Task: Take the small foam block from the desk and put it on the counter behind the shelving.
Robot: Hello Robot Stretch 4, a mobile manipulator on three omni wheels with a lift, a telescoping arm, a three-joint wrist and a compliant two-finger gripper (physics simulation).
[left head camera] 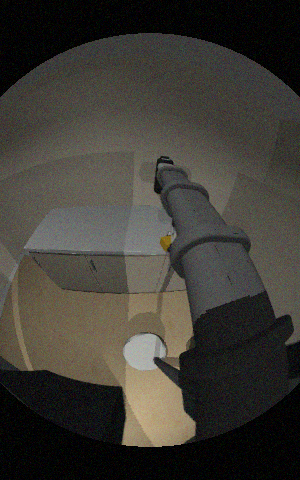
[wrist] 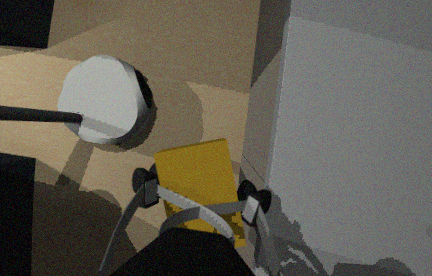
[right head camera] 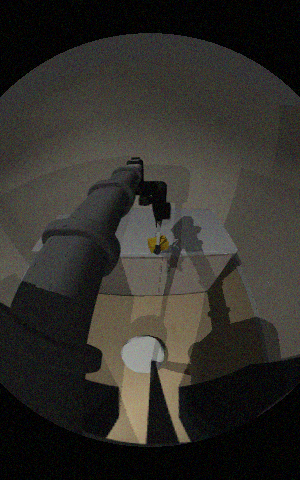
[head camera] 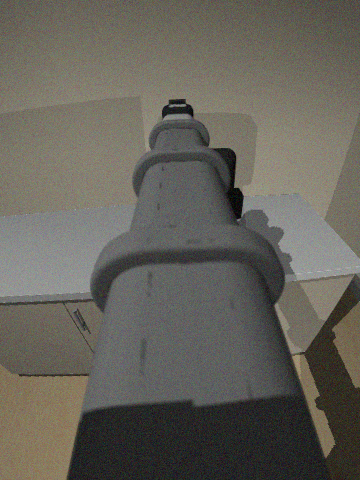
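Where they show: gripper, fingertip midpoint: (left head camera: 168, 245) (wrist: 204, 185) (right head camera: 156, 247); robot's base, link origin: (left head camera: 143, 350) (right head camera: 143, 353).
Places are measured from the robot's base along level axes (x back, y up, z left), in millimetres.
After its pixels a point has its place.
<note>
The yellow foam block (left head camera: 166, 243) {x -522, y 1087, z -62 mm} (right head camera: 156, 244) (wrist: 197, 172) {x -551, y 1086, z -66 mm} is held between the two fingertips of my gripper (right head camera: 158, 244) {x -557, y 1037, z -87 mm} (wrist: 204, 185) {x -557, y 1037, z -87 mm}, which is shut on it. In the wrist view the block sticks out past the fingers, over the floor and close to the counter's front edge. The white-topped counter (head camera: 45, 255) {x -835, y 883, z 594 mm} (left head camera: 85, 227) {x -860, y 883, z 512 mm} (right head camera: 212, 237) {x -821, y 883, z -536 mm} (wrist: 360, 125) {x -787, y 883, z 19 mm} stands against the wall, under the extended arm. In the head camera view the arm hides the block and fingers. The desk does not show.
The round white base (left head camera: 142, 351) {x -1, y 187, z 18 mm} (right head camera: 142, 354) {x 4, y 187, z -4 mm} (wrist: 100, 97) {x -11, y 187, z 11 mm} of the robot is on the floor side, with a dark pole over it. Dark panels (left head camera: 65, 405) (right head camera: 240, 395) flank the floor near the robot. A wall rises behind the counter.
</note>
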